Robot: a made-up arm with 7 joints.
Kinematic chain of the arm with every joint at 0, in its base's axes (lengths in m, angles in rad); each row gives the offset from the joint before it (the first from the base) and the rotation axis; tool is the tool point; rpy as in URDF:
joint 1: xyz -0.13 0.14 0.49 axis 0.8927 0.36 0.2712
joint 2: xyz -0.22 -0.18 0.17 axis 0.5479 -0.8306 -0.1
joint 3: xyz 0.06 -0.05 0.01 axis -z
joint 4: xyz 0 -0.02 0.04 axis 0.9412 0.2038 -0.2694
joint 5: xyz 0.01 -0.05 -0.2 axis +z
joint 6: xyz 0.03 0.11 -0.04 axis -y
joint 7: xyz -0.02 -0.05 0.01 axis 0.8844 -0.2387 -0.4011
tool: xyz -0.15 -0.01 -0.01 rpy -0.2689 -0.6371 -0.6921
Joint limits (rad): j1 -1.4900..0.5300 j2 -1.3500..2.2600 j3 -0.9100..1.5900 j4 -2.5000..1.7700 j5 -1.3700..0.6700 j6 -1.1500..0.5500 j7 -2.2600..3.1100
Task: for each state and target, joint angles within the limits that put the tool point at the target. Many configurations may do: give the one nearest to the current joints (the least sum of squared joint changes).
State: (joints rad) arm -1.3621 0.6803 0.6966 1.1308 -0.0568 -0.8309 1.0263
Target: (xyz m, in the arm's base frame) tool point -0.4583 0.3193 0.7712
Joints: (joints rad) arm -1.0647 0.9005 0.8190 1.3811 -0.1723 -0.8829 1.1313
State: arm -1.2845 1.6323 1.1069 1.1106 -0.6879 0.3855 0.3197
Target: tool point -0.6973 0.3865 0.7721
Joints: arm -1.3153 1.9853 1.0969 1.5012 -0.6586 0.4130 0.3591
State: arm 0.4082 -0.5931 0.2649 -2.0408 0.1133 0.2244 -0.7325
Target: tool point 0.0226 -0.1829 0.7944
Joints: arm 0.2849 -0.9399 0.1376 -2.4018 0.3052 0.4037 -0.6862
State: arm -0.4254 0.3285 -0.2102 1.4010 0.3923 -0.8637 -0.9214
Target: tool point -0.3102 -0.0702 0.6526
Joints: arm 0.1145 0.3980 -0.2868 1.4464 0.3749 -0.9566 -0.9393
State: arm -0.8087 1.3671 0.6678 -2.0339 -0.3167 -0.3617 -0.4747
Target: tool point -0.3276 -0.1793 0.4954
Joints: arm -0.3305 1.7080 0.6500 -1.7804 -0.4171 -0.0624 -0.3049
